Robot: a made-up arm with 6 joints.
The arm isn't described. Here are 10 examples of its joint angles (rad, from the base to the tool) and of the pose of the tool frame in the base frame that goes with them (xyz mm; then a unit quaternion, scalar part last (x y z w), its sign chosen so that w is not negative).
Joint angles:
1: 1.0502 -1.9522 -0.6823 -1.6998 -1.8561 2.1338
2: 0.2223 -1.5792 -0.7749 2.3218 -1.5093 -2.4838
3: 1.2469 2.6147 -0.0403 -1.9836 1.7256 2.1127
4: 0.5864 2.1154 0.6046 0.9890 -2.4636 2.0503
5: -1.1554 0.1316 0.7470 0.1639 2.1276 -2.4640
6: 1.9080 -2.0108 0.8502 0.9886 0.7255 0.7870
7: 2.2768 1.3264 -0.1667 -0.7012 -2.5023 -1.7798
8: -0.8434 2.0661 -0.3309 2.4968 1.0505 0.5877
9: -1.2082 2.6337 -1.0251 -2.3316 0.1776 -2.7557
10: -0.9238 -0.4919 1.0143 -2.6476 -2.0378 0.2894
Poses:
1: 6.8 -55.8 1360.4 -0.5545 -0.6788 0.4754 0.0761
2: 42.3 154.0 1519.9 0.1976 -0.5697 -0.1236 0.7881
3: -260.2 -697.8 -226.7 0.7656 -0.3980 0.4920 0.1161
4: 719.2 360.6 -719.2 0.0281 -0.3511 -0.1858 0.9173
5: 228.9 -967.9 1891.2 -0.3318 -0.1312 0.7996 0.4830
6: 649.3 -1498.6 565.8 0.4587 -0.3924 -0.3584 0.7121
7: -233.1 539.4 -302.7 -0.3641 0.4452 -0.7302 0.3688
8: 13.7 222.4 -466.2 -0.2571 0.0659 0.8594 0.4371
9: -45.1 536.6 766.1 -0.4478 -0.3811 -0.7720 0.2414
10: 96.2 120.2 2222.3 -0.4625 0.2454 0.7770 0.3494
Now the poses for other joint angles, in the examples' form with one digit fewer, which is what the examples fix.
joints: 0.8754 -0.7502 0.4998 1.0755 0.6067 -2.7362
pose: -54 -231 2170 0.167 -0.167 0.969 0.077
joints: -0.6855 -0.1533 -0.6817 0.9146 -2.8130 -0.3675
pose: 701 -670 847 -0.447 -0.683 0.467 0.341
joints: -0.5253 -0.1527 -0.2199 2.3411 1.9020 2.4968
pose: 1009 -386 1302 0.714 0.621 0.255 0.199
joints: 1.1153 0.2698 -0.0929 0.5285 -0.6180 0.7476
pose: 698 1015 935 -0.791 0.384 0.364 0.307
